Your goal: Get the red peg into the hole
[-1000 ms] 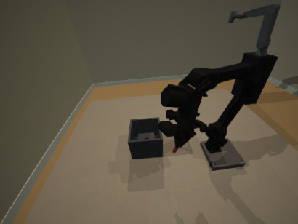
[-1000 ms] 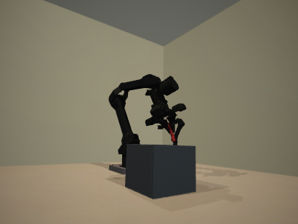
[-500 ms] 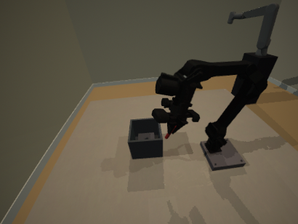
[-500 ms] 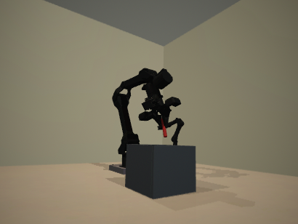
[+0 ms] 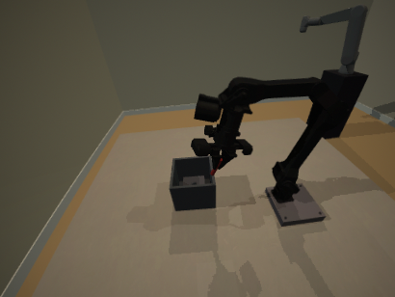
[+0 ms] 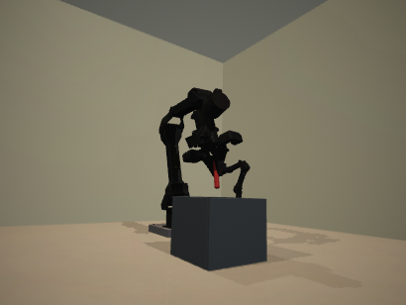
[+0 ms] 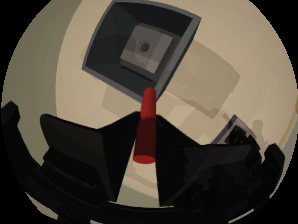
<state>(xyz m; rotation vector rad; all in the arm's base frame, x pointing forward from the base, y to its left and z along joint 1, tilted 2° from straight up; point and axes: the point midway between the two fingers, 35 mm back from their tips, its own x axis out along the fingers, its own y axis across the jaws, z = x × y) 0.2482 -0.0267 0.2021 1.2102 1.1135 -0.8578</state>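
The grey plate lies 8 cm ahead of my gripper tip, 7 cm to the right of it and 15 cm below it. Round my gripper tip: red peg (right at my gripper tip).
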